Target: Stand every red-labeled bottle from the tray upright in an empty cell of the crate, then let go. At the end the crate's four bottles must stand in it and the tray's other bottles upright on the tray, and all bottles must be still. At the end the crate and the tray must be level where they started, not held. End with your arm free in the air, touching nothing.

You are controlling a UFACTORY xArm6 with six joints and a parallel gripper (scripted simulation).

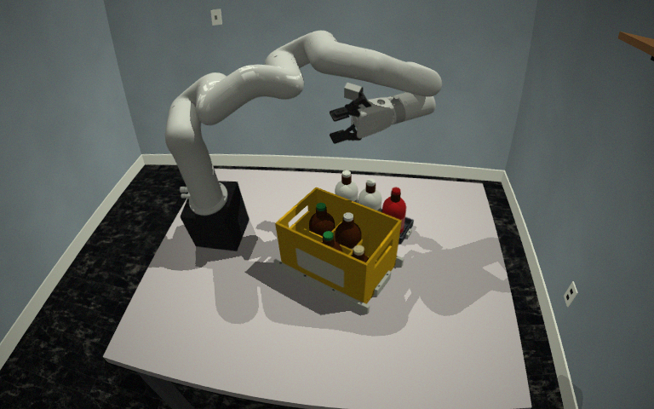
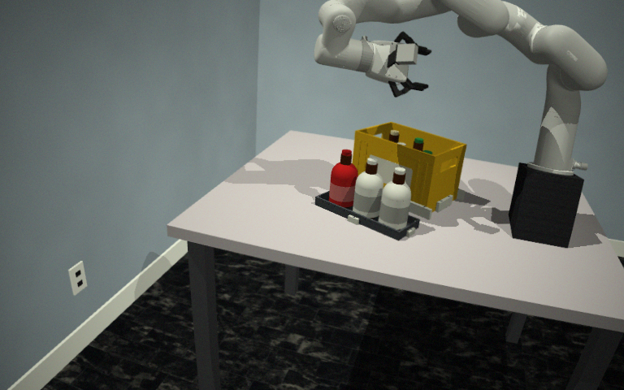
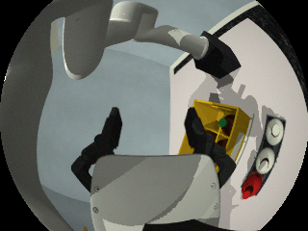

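My hand is 17 cm short of the red-labeled bottle, 5 cm to the right of it and 31 cm above it. Also, from my hand: crate: 1 cm ahead, 11 cm to the right, 31 cm below.
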